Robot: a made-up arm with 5 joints.
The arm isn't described. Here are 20 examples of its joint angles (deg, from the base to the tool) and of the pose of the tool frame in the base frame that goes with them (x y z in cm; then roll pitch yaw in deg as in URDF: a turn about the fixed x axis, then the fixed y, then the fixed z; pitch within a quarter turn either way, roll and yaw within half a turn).
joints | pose
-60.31 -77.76 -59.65 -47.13 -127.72 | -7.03 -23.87 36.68 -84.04 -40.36 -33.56
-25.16 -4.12 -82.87 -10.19 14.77 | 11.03 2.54 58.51 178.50 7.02 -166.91
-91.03 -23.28 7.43 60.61 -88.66 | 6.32 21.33 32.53 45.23 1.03 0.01
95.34 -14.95 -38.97 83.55 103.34 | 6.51 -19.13 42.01 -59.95 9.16 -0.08
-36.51 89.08 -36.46 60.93 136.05 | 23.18 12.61 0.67 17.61 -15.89 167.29
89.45 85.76 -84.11 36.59 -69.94 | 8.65 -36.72 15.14 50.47 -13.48 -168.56
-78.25 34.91 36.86 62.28 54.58 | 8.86 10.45 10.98 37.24 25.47 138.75
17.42 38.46 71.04 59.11 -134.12 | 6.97 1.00 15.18 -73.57 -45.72 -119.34
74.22 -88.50 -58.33 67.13 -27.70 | 3.16 18.31 42.89 174.73 -8.86 136.68
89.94 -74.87 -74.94 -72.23 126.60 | 8.27 26.92 29.06 42.66 -24.41 24.22
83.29 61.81 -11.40 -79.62 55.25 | 12.11 -32.34 20.23 -125.19 -32.13 27.27
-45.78 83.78 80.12 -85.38 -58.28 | 9.61 3.31 7.62 10.08 -5.52 -15.78
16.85 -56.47 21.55 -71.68 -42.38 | 11.00 -0.22 49.56 -168.06 11.62 -150.46
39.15 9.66 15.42 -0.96 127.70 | 31.03 -18.13 24.74 -61.37 31.49 66.77
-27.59 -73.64 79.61 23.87 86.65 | 20.42 7.66 23.37 -60.02 -5.32 114.53
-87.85 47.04 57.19 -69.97 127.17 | 7.41 18.81 9.82 -50.47 27.82 -161.08
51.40 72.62 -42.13 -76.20 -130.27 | 29.55 -26.35 23.96 144.52 28.47 -107.62
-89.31 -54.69 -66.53 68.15 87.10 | 6.62 -6.66 51.57 -143.21 -3.41 -176.14
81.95 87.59 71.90 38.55 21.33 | 7.32 7.00 18.20 135.69 64.35 50.77
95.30 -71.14 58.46 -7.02 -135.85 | 6.86 -15.57 36.36 118.45 44.96 -164.35
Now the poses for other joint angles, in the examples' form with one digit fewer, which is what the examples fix.
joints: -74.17 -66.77 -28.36 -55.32 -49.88
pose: 2.2 -15.8 49.0 -125.5 31.8 -36.4
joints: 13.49 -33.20 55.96 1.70 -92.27
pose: 28.1 -4.1 25.5 65.5 4.6 -105.6
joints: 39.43 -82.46 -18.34 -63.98 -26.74
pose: -7.8 13.6 43.6 -118.9 57.1 -154.3
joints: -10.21 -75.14 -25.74 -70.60 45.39
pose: -12.4 -2.8 43.9 102.5 46.7 109.4
